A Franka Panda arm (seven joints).
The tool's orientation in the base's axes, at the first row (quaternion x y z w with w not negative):
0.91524 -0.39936 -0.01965 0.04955
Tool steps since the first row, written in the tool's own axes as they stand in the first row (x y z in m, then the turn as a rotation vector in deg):
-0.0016 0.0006 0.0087 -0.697 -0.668 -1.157
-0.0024 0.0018 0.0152 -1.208 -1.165 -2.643
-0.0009 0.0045 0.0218 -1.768 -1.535 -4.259
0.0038 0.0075 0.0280 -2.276 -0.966 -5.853
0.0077 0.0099 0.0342 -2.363 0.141 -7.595
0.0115 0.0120 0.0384 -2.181 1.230 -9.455
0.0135 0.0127 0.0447 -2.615 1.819 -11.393
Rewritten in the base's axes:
-0.0022 0.0001 -0.0086 0.100 1.049 1.077
-0.0041 -0.0006 -0.0149 0.227 1.871 2.500
-0.0055 -0.0040 -0.0212 0.238 2.653 4.065
-0.0050 -0.0100 -0.0270 -0.402 2.760 5.709
-0.0046 -0.0149 -0.0329 -1.136 2.206 7.558
-0.0038 -0.0194 -0.0369 -1.666 1.476 9.524
-0.0035 -0.0218 -0.0430 -2.244 1.541 11.512

